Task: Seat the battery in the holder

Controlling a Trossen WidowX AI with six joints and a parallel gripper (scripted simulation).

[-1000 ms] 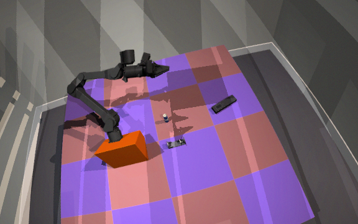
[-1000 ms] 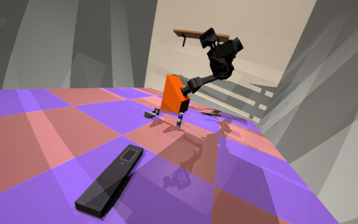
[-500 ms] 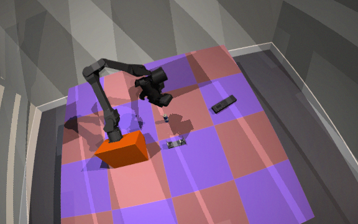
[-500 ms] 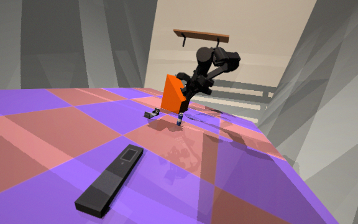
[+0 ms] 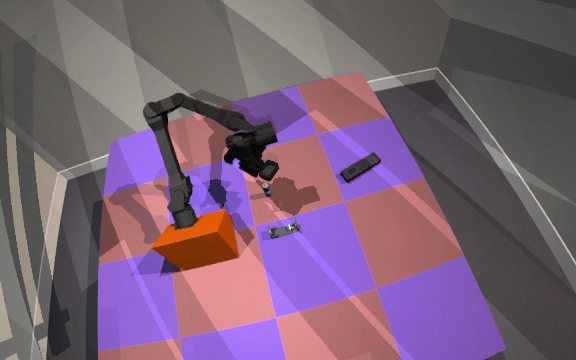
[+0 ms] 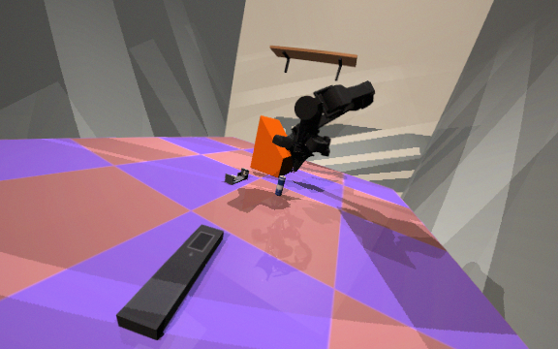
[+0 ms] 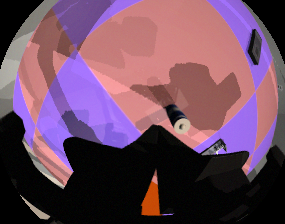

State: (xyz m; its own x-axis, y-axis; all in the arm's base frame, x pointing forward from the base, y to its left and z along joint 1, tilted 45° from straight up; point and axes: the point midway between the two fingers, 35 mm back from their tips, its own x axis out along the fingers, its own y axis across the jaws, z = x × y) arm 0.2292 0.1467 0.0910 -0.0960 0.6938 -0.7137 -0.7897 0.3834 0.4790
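Right now the battery is 6 cm below my gripper tip, 3 cm to the right of it and 3 cm ahead of it. Round my gripper tip: black remote (38 cm ahead, 8 cm below, 2 cm to the left).
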